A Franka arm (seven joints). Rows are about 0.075 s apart.
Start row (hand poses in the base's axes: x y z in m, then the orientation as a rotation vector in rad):
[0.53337, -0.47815, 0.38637, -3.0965, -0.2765, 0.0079]
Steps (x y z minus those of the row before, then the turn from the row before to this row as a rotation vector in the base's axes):
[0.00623, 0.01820, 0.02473, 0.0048, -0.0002, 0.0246]
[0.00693, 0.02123, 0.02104, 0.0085, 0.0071, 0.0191]
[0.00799, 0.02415, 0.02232, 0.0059, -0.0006, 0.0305]
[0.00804, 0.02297, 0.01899, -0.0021, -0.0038, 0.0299]
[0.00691, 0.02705, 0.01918, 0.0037, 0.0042, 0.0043]
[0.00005, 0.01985, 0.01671, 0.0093, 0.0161, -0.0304]
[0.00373, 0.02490, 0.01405, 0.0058, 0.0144, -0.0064]
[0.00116, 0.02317, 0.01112, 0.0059, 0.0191, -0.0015]
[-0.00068, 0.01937, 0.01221, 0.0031, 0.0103, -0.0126]
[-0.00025, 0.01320, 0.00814, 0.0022, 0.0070, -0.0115]
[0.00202, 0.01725, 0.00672, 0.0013, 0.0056, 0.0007]
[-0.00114, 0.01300, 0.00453, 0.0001, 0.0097, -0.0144]
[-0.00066, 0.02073, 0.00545, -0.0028, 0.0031, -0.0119]
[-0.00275, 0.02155, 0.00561, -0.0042, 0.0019, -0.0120]
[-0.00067, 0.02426, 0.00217, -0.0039, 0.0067, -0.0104]
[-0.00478, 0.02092, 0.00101, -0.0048, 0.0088, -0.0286]
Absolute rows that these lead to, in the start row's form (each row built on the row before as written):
[0.53960, -0.45995, 0.41110, -3.0882, -0.3141, 0.0075]
[0.54653, -0.43872, 0.43214, -3.0760, -0.3424, 0.0176]
[0.55452, -0.41457, 0.45446, -3.0648, -0.3887, 0.0167]
[0.56256, -0.39160, 0.47345, -3.0614, -0.4350, 0.0125]
[0.56947, -0.36455, 0.49263, -3.0563, -0.4409, 0.0183]
[0.56952, -0.34470, 0.50934, -3.0509, -0.3924, 0.0394]
[0.57325, -0.31980, 0.52339, -3.0443, -0.3811, 0.0598]
[0.57441, -0.29663, 0.53451, -3.0358, -0.3769, 0.0874]
[0.57373, -0.27726, 0.54672, -3.0331, -0.3567, 0.1015]
[0.57348, -0.26406, 0.55486, -3.0314, -0.3386, 0.1109]
[0.57550, -0.24681, 0.56158, -3.0291, -0.3392, 0.1191]
[0.57436, -0.23381, 0.56611, -3.0292, -0.3165, 0.1327]
[0.57370, -0.21308, 0.57156, -3.0328, -0.2982, 0.1371]
[0.57095, -0.19153, 0.57717, -3.0379, -0.2799, 0.1399]
[0.57028, -0.16727, 0.57934, -3.0417, -0.2636, 0.1501]
[0.56550, -0.14635, 0.58035, -3.0472, -0.2193, 0.1624]

